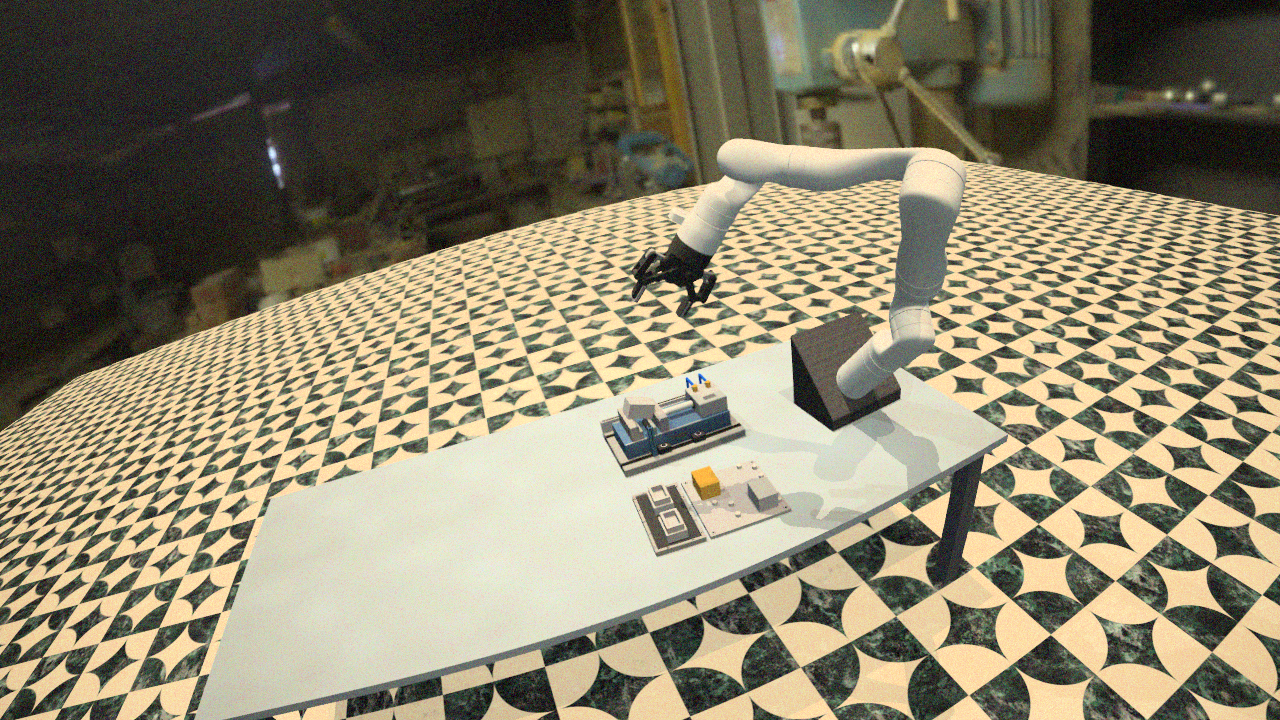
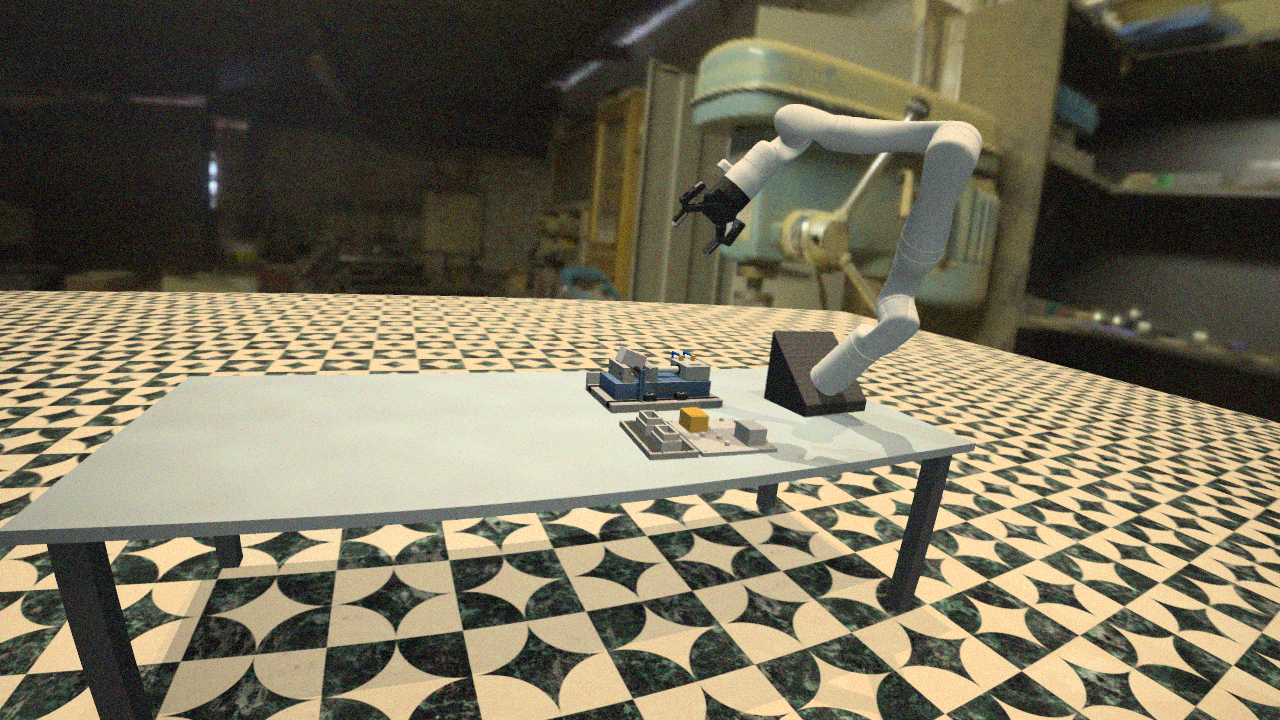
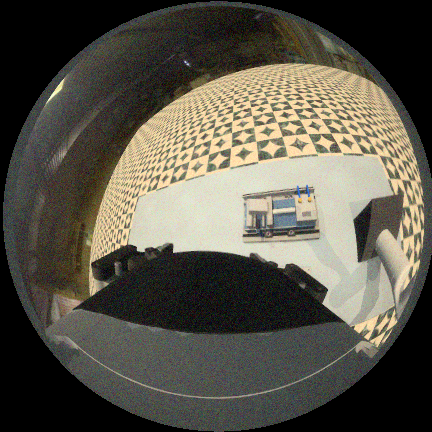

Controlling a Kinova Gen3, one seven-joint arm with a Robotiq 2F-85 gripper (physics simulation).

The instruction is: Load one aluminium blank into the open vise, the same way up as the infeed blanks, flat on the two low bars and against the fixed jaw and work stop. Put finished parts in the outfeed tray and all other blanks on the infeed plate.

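Frame: origin at the arm's base, x left, y down, z back, level; millimetres.
Seen in the pictures: gripper, fingertip midpoint: (image 1: 656, 307) (image 2: 689, 239); arm's base at its link origin: (image 1: 852, 381) (image 2: 824, 380) (image 3: 381, 240).
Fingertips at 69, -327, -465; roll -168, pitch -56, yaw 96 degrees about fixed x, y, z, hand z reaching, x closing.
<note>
Pixels of each thing's top centre, then the offset from my fingertips to it, as dx, dy, dz. "pt": a spot on its surface instead. Level surfaces: height alone.
- blue-bodied vise at its top centre: (image 1: 667, 402) (image 2: 656, 360) (image 3: 277, 206) -184, +306, +27
- pale infeed plate at its top centre: (image 1: 734, 495) (image 2: 720, 434) +99, +396, +75
- grey aluminium blank at its top centre: (image 1: 762, 487) (image 2: 751, 424) +145, +361, +121
- orange block at its top centre: (image 1: 705, 476) (image 2: 694, 411) +54, +361, +31
- dark outfeed tray at a spot on its surface: (image 1: 648, 519) (image 2: 638, 436) pt +89, +399, -106
- table at its surface level: dy +405
My gripper (image 1: 660, 304) (image 2: 692, 237) (image 3: 210, 257) is open and empty, tilted, high above the table and the vise. The blue-bodied vise (image 1: 684, 429) (image 2: 664, 386) (image 3: 284, 218) stands at the table's back; I make out no blank between its jaws, but the low bars and work stop are too small to judge. The pale infeed plate (image 1: 721, 521) (image 2: 716, 445) carries a grey aluminium blank (image 1: 762, 494) (image 2: 750, 432) at its right and an orange block (image 1: 705, 482) (image 2: 693, 419) at its back left. The dark outfeed tray (image 1: 648, 519) (image 2: 637, 433) holds two light grey parts (image 1: 672, 522) (image 2: 665, 437) with raised tops.
The dark wedge base (image 1: 827, 380) (image 2: 801, 380) (image 3: 369, 227) of the arm stands right of the vise on the table (image 1: 429, 537) (image 2: 358, 447) (image 3: 200, 215). Two blue levers (image 1: 695, 381) (image 3: 303, 191) rise from the vise's right end. Tray and plate lie side by side in front of the vise.
</note>
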